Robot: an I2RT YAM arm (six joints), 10 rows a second.
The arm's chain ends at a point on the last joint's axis. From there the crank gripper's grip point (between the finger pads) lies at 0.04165 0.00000 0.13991 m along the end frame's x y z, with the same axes.
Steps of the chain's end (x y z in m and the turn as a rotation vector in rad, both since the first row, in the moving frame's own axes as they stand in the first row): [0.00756 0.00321 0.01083 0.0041 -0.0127 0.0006]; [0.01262 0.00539 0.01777 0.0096 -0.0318 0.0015]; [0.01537 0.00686 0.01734 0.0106 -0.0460 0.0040]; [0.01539 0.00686 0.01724 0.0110 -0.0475 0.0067]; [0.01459 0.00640 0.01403 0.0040 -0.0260 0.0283]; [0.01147 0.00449 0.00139 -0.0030 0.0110 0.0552]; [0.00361 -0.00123 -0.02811 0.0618 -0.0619 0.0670]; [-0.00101 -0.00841 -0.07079 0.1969 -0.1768 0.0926]
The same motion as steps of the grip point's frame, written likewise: [0.00578 0.00266 0.01135 0.0041 -0.0127 0.0006]; [0.00815 0.00410 0.01902 0.0096 -0.0318 0.0015]; [0.00890 0.00552 0.01910 0.0106 -0.0460 0.0040]; [0.00870 0.00557 0.01905 0.0110 -0.0475 0.0067]; [0.01093 0.00697 0.01507 0.0040 -0.0260 0.0283]; [0.01293 0.00725 0.00092 -0.0030 0.0110 0.0552]; [-0.00492 -0.00744 -0.02599 0.0618 -0.0619 0.0670]; [-0.02498 -0.03365 -0.06801 0.1969 -0.1768 0.0926]
